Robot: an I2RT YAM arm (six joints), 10 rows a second.
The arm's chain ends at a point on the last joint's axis. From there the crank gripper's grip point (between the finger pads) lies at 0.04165 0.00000 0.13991 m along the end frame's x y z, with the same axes.
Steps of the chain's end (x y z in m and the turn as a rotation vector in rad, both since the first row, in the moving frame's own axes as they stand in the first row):
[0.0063, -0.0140, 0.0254, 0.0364, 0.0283, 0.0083]
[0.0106, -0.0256, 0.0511, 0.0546, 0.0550, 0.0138]
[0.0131, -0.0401, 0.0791, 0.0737, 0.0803, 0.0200]
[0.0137, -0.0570, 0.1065, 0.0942, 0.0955, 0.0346]
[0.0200, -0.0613, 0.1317, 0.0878, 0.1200, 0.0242]
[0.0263, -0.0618, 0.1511, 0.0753, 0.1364, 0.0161]
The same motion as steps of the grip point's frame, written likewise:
[0.0103, -0.0187, 0.0241, 0.0364, 0.0283, 0.0083]
[0.0183, -0.0325, 0.0484, 0.0546, 0.0550, 0.0138]
[0.0243, -0.0493, 0.0750, 0.0737, 0.0803, 0.0200]
[0.0270, -0.0683, 0.1013, 0.0942, 0.0955, 0.0346]
[0.0366, -0.0721, 0.1252, 0.0878, 0.1200, 0.0242]
[0.0450, -0.0713, 0.1438, 0.0753, 0.1364, 0.0161]

